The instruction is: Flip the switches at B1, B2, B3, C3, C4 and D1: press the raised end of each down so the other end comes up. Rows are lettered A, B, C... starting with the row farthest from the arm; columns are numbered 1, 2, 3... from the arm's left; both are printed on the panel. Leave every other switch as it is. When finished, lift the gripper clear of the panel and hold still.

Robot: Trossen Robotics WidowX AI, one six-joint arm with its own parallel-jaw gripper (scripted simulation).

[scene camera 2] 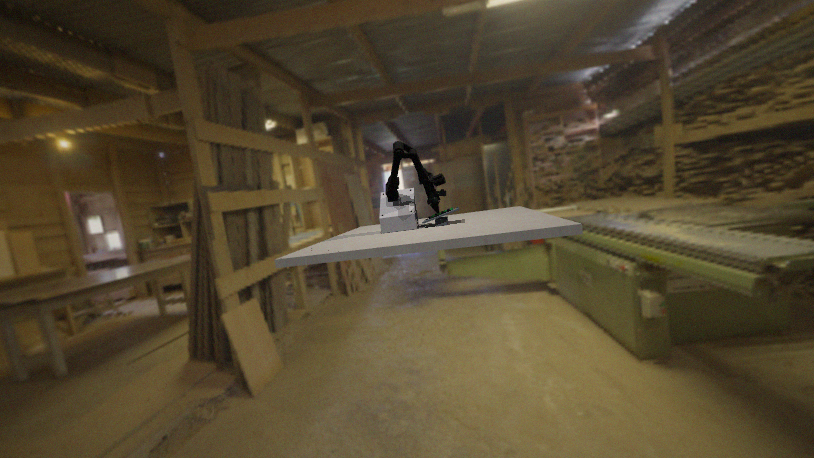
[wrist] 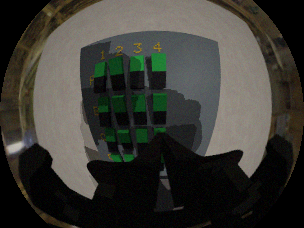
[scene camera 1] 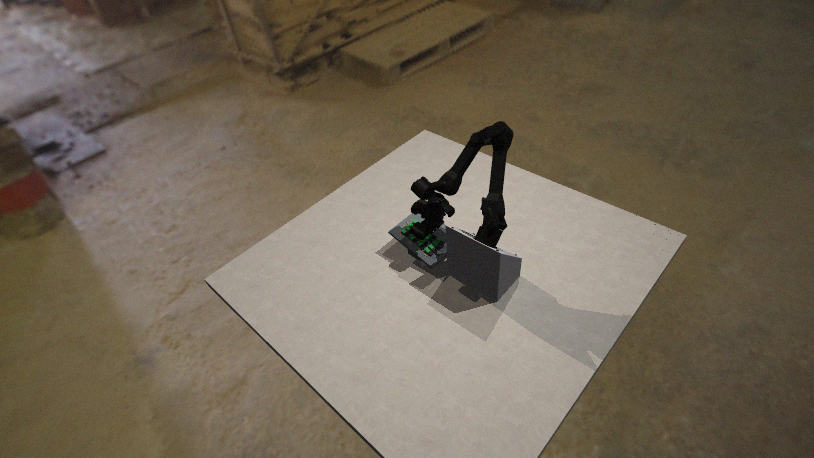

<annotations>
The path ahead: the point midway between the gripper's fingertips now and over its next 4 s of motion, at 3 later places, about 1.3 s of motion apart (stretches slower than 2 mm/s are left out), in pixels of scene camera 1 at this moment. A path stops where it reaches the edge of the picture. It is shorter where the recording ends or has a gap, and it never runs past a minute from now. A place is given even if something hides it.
The gripper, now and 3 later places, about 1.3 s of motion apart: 430, 233; 427, 245; 427, 249; 428, 238
</annotations>
